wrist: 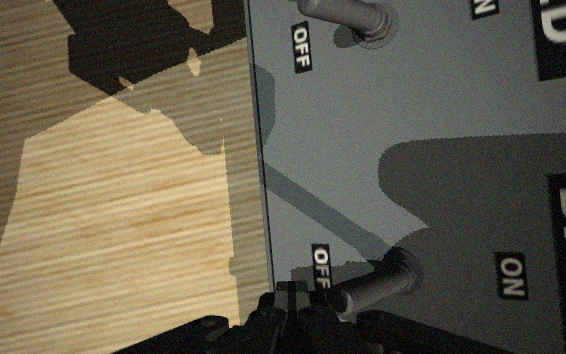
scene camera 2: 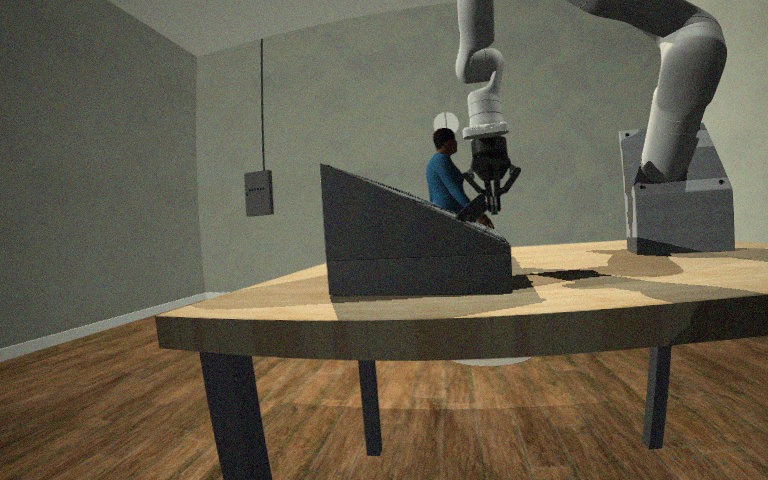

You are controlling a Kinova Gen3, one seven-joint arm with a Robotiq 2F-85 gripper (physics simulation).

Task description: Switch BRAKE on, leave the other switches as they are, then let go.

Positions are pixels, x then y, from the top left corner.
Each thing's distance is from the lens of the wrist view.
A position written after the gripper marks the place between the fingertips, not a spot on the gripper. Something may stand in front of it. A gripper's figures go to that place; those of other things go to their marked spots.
gripper (wrist: 292, 302): 17 cm
dark sloped switch console (wrist: 426, 143): 18 cm
